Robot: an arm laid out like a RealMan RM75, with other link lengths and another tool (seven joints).
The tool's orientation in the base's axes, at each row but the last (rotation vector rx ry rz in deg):
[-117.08, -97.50, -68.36]
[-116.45, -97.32, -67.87]
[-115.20, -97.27, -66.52]
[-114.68, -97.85, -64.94]
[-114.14, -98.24, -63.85]
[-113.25, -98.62, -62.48]
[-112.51, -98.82, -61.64]
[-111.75, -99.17, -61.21]
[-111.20, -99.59, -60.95]
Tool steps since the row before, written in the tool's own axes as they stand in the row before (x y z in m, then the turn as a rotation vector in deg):
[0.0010, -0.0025, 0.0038, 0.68, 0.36, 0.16]
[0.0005, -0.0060, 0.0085, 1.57, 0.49, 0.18]
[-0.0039, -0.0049, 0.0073, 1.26, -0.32, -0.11]
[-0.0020, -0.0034, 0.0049, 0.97, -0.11, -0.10]
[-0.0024, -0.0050, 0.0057, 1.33, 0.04, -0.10]
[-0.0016, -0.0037, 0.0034, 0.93, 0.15, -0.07]
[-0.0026, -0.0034, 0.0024, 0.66, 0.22, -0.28]
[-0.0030, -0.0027, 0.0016, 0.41, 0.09, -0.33]
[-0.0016, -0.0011, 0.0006, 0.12, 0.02, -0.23]
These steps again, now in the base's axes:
[-0.0006, 0.0039, -0.0025, 0.39, 0.48, 0.48]
[-0.0018, 0.0076, -0.0069, 0.51, 1.09, 1.14]
[-0.0016, 0.0034, -0.0089, -0.34, 0.91, 0.87]
[-0.0013, 0.0027, -0.0055, -0.14, 0.65, 0.72]
[-0.0026, 0.0033, -0.0068, -0.01, 0.87, 1.01]
[-0.0023, 0.0020, -0.0043, 0.11, 0.58, 0.74]
[-0.0024, 0.0005, -0.0042, 0.11, 0.23, 0.70]
[-0.0020, -0.0005, -0.0038, -0.02, 0.05, 0.53]
[-0.0008, -0.0005, -0.0018, -0.05, -0.07, 0.24]

